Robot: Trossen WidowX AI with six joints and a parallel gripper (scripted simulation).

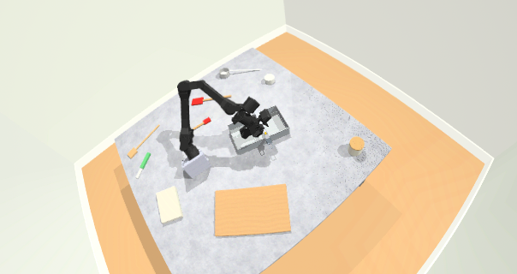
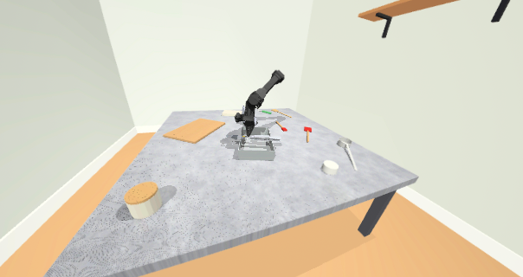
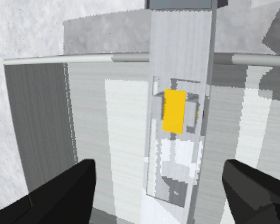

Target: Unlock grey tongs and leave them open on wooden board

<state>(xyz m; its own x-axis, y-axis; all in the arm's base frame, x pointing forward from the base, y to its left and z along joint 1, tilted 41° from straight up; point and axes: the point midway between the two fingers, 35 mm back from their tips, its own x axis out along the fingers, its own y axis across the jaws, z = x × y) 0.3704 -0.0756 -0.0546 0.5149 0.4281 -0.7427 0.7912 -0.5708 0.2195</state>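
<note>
Right now the yellow lock slider is 10 mm behind my gripper tip and 20 mm to the right of it. Also, from my gripper tip: lidded tub 290 mm ahead, 400 mm to the right, 40 mm below; then grey roasting tin 10 mm behind, 50 mm to the left, 40 mm below; then wooden board 320 mm behind, 290 mm to the right, 60 mm below.
</note>
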